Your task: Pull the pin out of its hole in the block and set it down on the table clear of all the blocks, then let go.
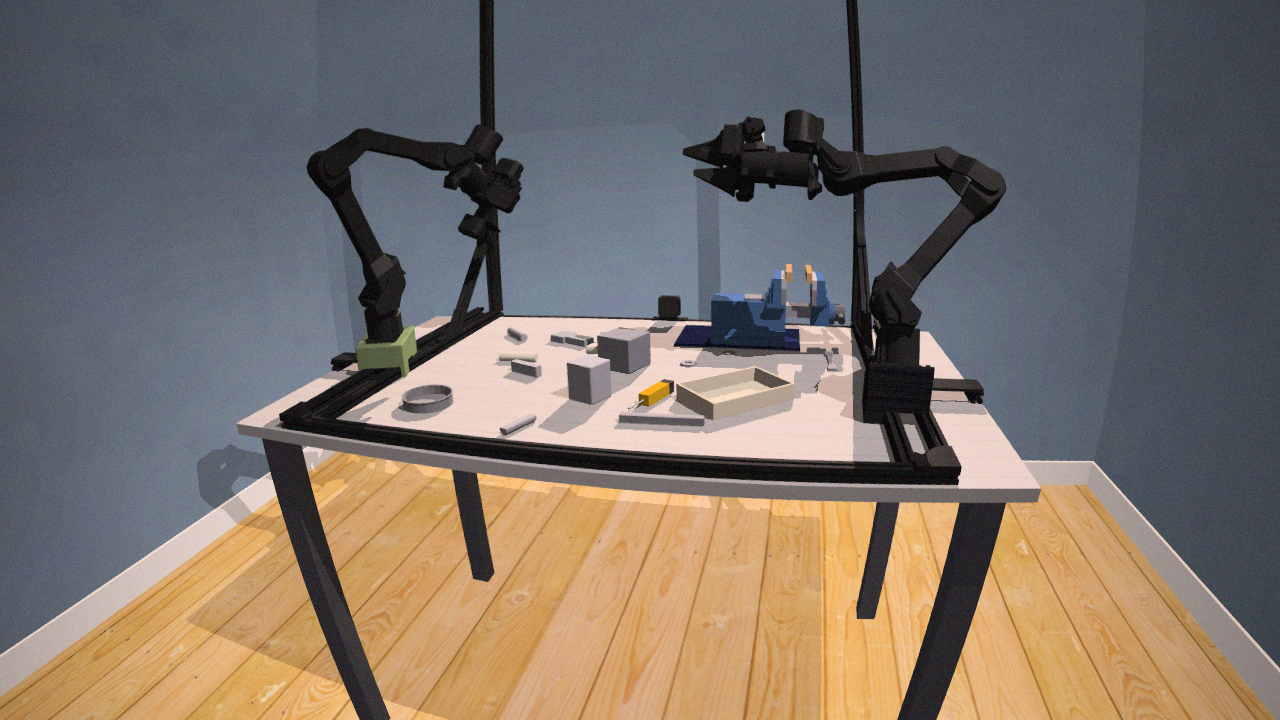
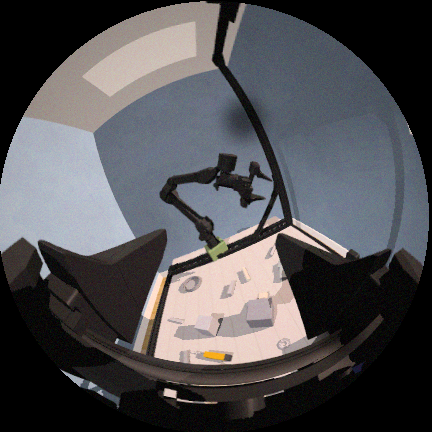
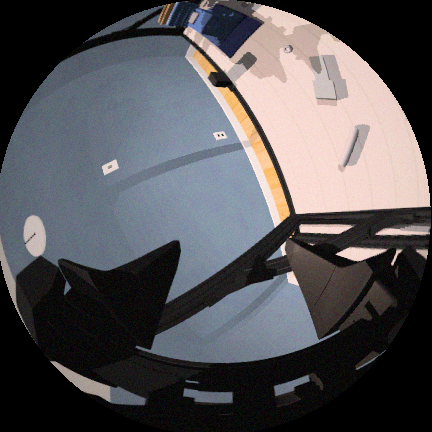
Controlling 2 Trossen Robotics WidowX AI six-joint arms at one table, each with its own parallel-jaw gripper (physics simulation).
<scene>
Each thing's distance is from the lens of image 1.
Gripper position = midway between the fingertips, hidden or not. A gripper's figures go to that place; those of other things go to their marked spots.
left gripper (image 1: 688, 162): 108 cm
right gripper (image 1: 508, 215): 143 cm
cream tray (image 1: 722, 395): 101 cm
metal ring dish (image 1: 428, 398): 108 cm
grey block (image 1: 628, 351): 111 cm
</scene>
